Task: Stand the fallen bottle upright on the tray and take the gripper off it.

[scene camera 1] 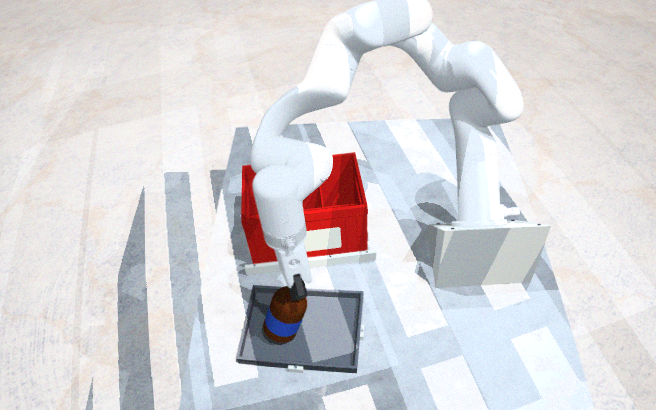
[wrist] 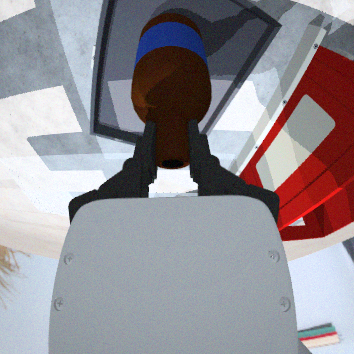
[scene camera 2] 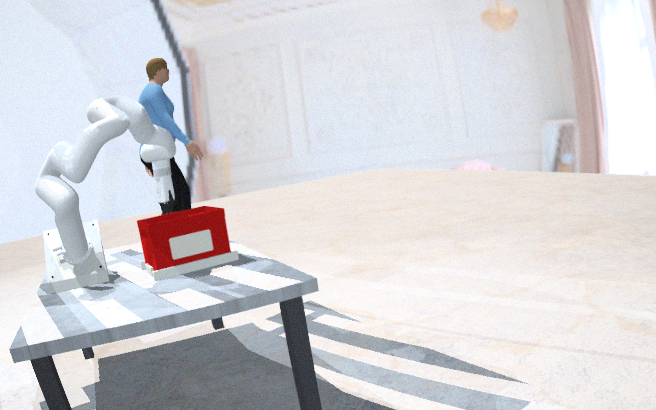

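Where they show: gripper, fingertip midpoint: (scene camera 1: 297,291) (wrist: 172,133); arm's base, origin of the base link: (scene camera 1: 479,224) (scene camera 2: 77,249).
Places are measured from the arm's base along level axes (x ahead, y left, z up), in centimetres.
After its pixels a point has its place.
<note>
The brown bottle (scene camera 1: 285,317) {x 44.1, y 17.7, z -1.5 cm} (wrist: 171,82) {x 45.5, y 14.5, z 1.0 cm} with a blue label is over the left part of the dark grey tray (scene camera 1: 332,325) {x 35.0, y 14.6, z -11.2 cm} (wrist: 120,40) {x 45.6, y 21.3, z -11.2 cm}, within its rim. Its base is down and its neck up, leaning a little in the scene camera 1 view. The base is at or very near the tray floor; I cannot tell whether it touches. My gripper (scene camera 1: 298,294) {x 41.3, y 13.7, z 1.5 cm} (wrist: 172,133) {x 41.3, y 13.7, z 1.5 cm} is shut on the bottle's neck, one black finger on each side, with the open mouth between the fingers in the wrist view. Bottle and tray do not show in the scene camera 2 view.
A red divided crate (scene camera 1: 352,230) {x 28.4, y -3.7, z -1.5 cm} (scene camera 2: 152,242) {x 25.8, y -22.2, z 0.2 cm} (wrist: 325,157) {x 42.7, y -3.3, z 2.1 cm} with a pale label stands behind the tray, close to the arm's wrist, with a low white strip along its foot. The arm's pale base block (scene camera 1: 490,257) {x -0.5, y 8.4, z -1.5 cm} is at the right. A person (scene camera 2: 159,107) stands beyond the table (scene camera 2: 200,312) {x 27.1, y -59.3, z -13.0 cm}.
</note>
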